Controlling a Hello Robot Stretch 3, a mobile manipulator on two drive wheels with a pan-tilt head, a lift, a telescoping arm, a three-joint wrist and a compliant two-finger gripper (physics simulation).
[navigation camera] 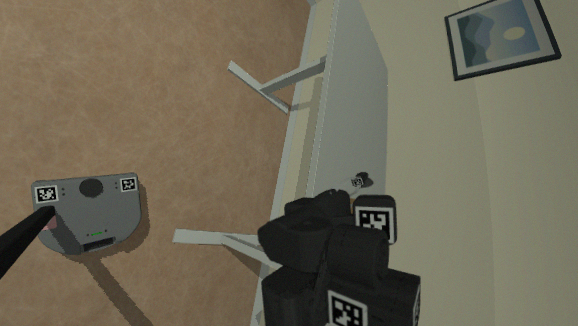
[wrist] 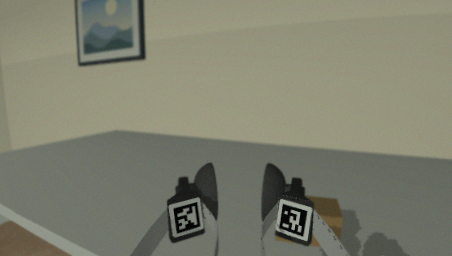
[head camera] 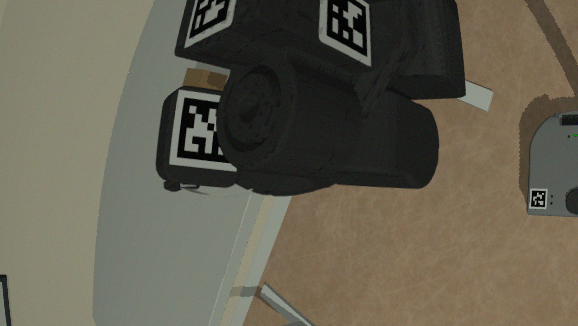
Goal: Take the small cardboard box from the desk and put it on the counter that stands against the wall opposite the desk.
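Seen in the pictures: gripper, between the fingertips: point(navigation camera: 366, 190) point(wrist: 239, 182); robot's base, origin of its link: point(navigation camera: 91, 186) point(head camera: 575, 200).
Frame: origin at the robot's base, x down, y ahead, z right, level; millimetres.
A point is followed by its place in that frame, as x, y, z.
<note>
The small cardboard box point(head camera: 204, 78) {-992, -154, 546} point(wrist: 331, 207) {-1000, -163, 572} rests on the grey desk point(head camera: 150, 245) {-950, 163, 809} point(navigation camera: 355, 110) {-950, 241, 798} point(wrist: 120, 175) {-950, 283, 824}. In the head view it is partly hidden behind the dark wrist. In the wrist view it lies at the lower right, partly hidden behind the right finger. My gripper point(navigation camera: 361, 180) {-1101, -25, 422} point(wrist: 239, 182) {-1101, -25, 422} is open over the desk top, with its two fingertips apart and no object between them. The box is to the right of the space between the fingers. The counter does not show in these views.
The robot's base point(head camera: 555, 160) {-160, -116, 76} point(navigation camera: 90, 215) {-160, -110, -13} stands on the brown floor in front of the desk. A desk leg's foot point(navigation camera: 197, 237) reaches out towards the base's side. A wall point(wrist: 280, 90) {-1166, -204, 1240} with a framed picture point(navigation camera: 500, 35) {-1581, 680, 1569} point(wrist: 110, 30) {-1509, 678, 1568} rises behind the desk.
</note>
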